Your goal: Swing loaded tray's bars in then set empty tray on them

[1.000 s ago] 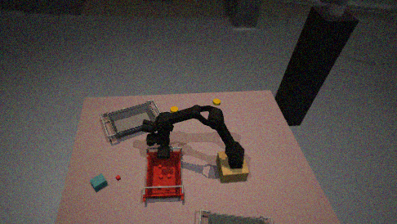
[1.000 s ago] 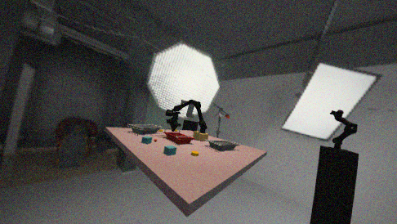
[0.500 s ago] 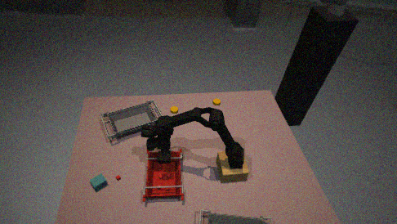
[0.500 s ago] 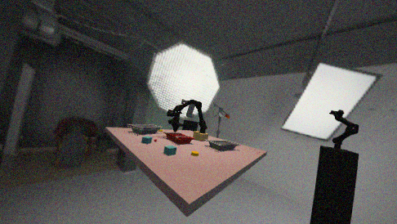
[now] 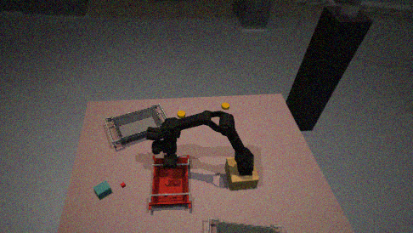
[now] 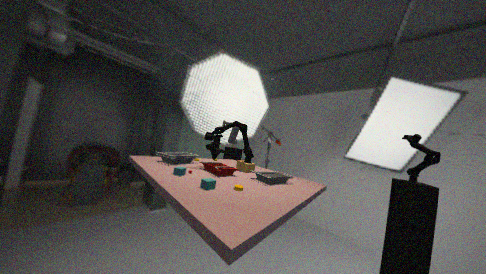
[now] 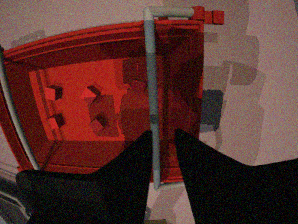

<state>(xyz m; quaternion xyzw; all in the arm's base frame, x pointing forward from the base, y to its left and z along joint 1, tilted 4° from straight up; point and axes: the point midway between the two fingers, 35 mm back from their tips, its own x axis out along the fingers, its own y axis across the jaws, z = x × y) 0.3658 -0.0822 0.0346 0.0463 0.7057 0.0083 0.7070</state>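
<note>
My gripper tip is 300 mm past the grey tray, 420 mm to the right of it and 40 mm above it. Round my gripper tip: red block (230 mm ahead, 70 mm to the left, 80 mm below).
</note>
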